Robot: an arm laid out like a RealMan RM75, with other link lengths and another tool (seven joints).
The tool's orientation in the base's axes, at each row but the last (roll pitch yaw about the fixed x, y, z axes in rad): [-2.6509, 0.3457, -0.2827]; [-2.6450, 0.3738, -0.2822]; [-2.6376, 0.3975, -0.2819]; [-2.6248, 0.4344, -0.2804]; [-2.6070, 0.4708, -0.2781]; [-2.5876, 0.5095, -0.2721]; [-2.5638, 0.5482, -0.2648]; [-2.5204, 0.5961, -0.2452]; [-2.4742, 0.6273, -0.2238]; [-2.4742, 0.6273, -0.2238]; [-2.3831, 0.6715, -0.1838]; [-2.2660, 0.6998, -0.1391]
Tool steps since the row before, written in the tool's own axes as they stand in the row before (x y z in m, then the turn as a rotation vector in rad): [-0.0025, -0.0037, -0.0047, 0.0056, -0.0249, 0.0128]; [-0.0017, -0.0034, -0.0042, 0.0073, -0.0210, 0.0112]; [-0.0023, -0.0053, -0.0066, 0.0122, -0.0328, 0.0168]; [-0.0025, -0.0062, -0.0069, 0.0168, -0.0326, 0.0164]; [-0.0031, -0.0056, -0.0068, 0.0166, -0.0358, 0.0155]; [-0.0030, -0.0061, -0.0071, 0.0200, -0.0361, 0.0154]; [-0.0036, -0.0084, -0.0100, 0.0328, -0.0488, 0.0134]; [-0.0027, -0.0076, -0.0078, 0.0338, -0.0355, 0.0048]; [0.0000, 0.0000, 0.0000, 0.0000, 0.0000, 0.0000]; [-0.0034, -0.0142, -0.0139, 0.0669, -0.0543, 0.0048]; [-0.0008, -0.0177, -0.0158, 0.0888, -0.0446, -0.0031]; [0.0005, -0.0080, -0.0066, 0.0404, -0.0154, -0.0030]
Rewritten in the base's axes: [0.0000, 0.0011, 0.0064, 0.0130, 0.0254, -0.0015]; [0.0006, 0.0008, 0.0056, 0.0132, 0.0209, -0.0025]; [0.0015, 0.0011, 0.0086, 0.0215, 0.0321, -0.0037]; [0.0020, 0.0015, 0.0093, 0.0255, 0.0306, -0.0054]; [0.0015, 0.0010, 0.0092, 0.0270, 0.0325, -0.0032]; [0.0022, 0.0009, 0.0095, 0.0300, 0.0319, -0.0046]; [0.0040, 0.0006, 0.0129, 0.0474, 0.0371, -0.0039]; [0.0041, 0.0007, 0.0104, 0.0439, 0.0216, -0.0051]; [0.0000, 0.0000, 0.0000, 0.0000, 0.0000, 0.0000]; [0.0092, 0.0005, 0.0180, 0.0800, 0.0286, -0.0151]; [0.0142, -0.0006, 0.0190, 0.0940, 0.0133, -0.0295]; [0.0070, -0.0009, 0.0076, 0.0404, 0.0020, -0.0155]
